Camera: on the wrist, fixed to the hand. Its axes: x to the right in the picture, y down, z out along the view.
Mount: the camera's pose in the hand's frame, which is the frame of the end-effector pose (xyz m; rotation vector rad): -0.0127 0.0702 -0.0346 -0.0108 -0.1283 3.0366
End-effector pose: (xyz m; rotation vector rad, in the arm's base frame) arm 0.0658 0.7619 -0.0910 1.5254 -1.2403 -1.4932
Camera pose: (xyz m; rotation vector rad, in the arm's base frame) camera 0.0886 0.7450 -0.0170 -1.1006 -1.4516 0.6433
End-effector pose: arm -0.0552 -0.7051 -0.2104 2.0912 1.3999 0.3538
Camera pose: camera -0.0259 -0.7244 -0.1393 -1.6917 2.2872 -0.8032
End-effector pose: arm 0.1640 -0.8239 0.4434 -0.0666 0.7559 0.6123
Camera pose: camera 0.0972 -0.7816 0.4374 -1.0162 -0.0335 -2.4698
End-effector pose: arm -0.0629 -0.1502 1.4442 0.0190 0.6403 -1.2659
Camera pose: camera -0.0176 -0.1040 1.3983 0.6102 -0.0540 1.6666
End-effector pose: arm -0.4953 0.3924 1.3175 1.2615 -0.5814 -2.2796
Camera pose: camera -0.4459 0.3388 1.3488 -0.4740 -1.0092 0.3620
